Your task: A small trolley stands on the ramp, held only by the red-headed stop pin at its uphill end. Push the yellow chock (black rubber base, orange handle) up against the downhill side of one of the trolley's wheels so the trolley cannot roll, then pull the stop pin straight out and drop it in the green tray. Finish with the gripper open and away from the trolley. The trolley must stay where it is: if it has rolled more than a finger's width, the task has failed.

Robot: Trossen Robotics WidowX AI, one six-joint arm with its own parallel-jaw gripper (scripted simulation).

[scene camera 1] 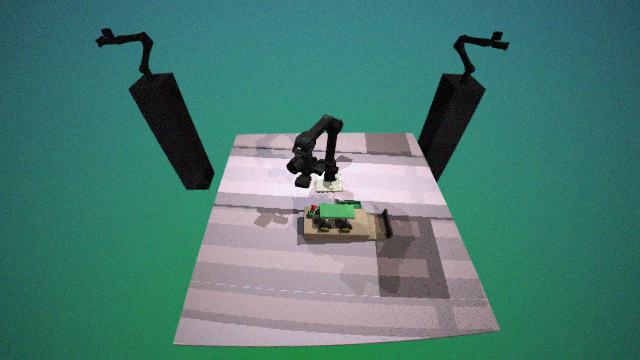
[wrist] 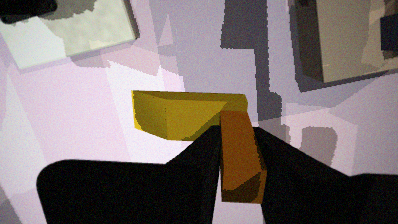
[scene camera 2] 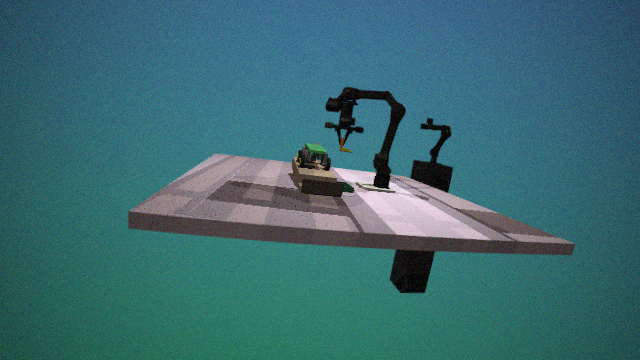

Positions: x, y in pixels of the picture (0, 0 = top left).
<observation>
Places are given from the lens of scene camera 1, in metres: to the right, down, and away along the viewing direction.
green-topped trolley [scene camera 1: 344, 211]: 0.11, 0.14, 1.09
tan ramp [scene camera 1: 311, 230]: -0.04, 0.23, 1.10
</observation>
